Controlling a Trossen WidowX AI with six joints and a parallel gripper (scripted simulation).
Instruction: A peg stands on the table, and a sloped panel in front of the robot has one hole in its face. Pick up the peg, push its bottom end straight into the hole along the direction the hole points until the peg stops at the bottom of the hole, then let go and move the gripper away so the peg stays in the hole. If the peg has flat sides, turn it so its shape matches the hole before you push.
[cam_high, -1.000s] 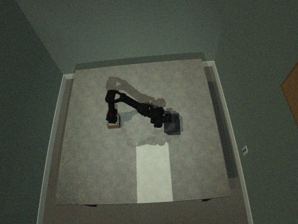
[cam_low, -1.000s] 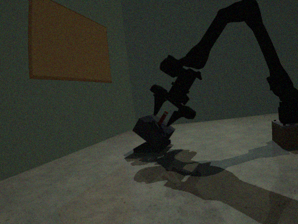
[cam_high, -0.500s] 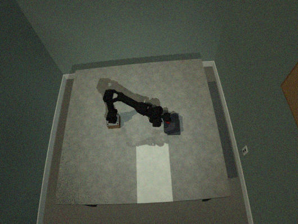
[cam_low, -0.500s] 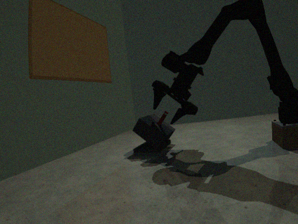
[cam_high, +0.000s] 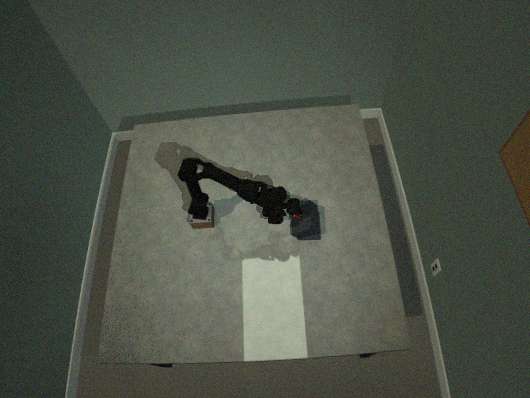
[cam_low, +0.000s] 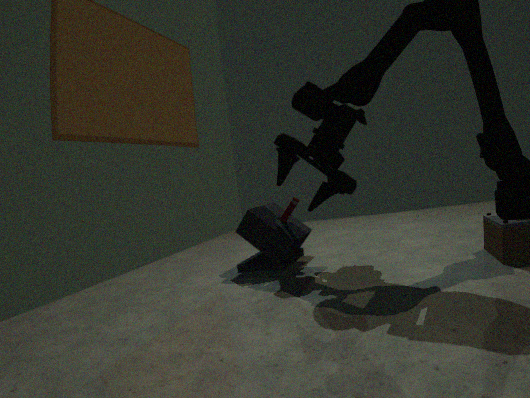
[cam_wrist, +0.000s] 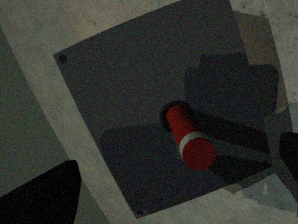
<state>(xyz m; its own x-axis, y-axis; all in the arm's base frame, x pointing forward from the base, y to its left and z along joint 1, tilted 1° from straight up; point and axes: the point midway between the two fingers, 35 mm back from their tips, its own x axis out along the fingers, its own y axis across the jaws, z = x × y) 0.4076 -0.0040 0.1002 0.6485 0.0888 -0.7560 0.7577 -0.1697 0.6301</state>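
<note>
My gripper tip is now 10 mm short of the red peg and 20 mm above it. Round my gripper tip: dark sloped panel: 50 mm ahead, 10 mm to the left, 70 mm below.
</note>
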